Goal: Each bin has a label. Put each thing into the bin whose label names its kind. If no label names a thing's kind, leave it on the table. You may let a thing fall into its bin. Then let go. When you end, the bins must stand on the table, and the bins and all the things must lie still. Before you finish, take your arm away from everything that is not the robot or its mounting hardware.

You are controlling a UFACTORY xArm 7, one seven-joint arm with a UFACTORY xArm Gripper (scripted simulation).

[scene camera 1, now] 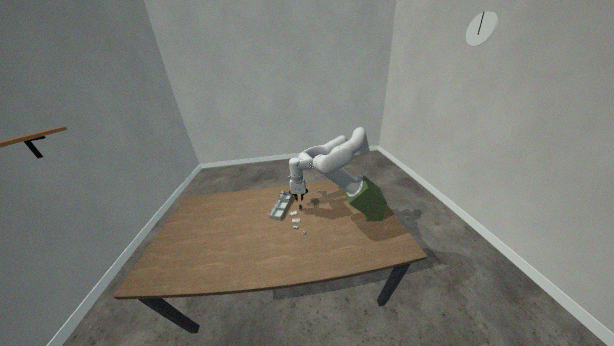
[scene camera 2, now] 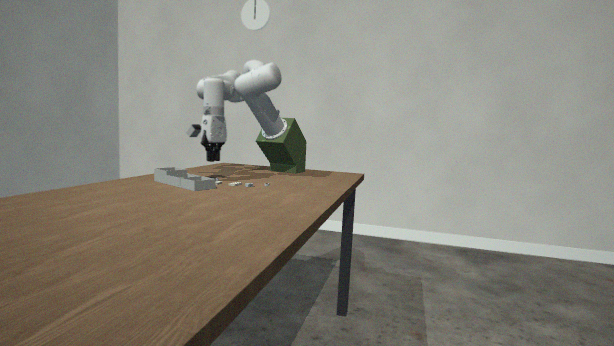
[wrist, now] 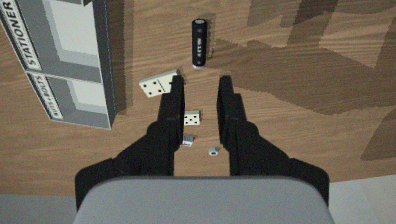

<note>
I see my gripper and a bin.
My gripper shows as well in the wrist view.
</note>
